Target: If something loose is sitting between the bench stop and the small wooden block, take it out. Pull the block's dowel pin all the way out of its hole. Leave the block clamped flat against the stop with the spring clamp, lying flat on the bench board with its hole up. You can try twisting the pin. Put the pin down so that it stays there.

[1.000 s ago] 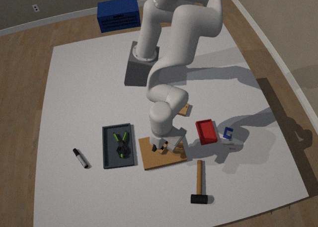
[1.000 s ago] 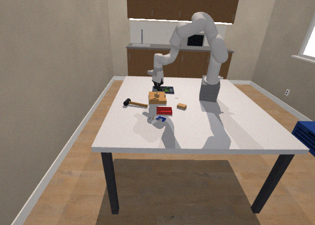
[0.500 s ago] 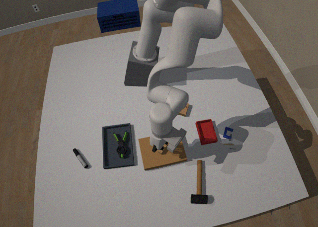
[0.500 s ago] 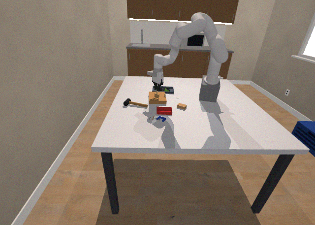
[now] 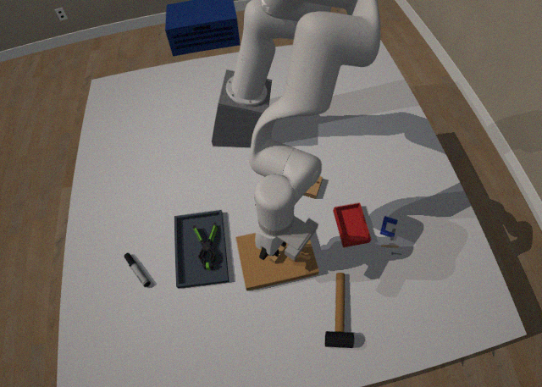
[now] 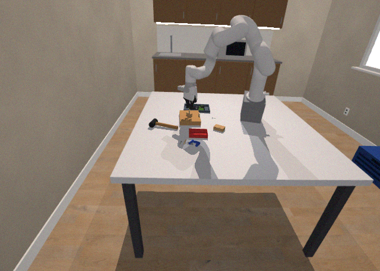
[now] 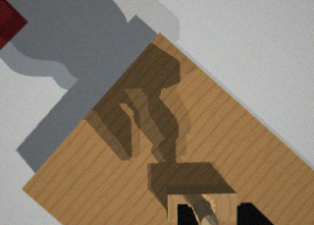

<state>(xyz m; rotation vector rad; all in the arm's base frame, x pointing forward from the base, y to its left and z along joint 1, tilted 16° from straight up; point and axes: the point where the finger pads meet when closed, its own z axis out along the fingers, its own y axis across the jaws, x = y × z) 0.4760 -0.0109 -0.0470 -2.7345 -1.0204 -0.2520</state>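
The dowel pin lies 50 mm below my hand. From my hand the other things lie so: red box 40 mm behind, 230 mm to the left, 100 mm below; grey tray 80 mm behind, 210 mm to the right, 100 mm below; small wooden block 70 mm below.
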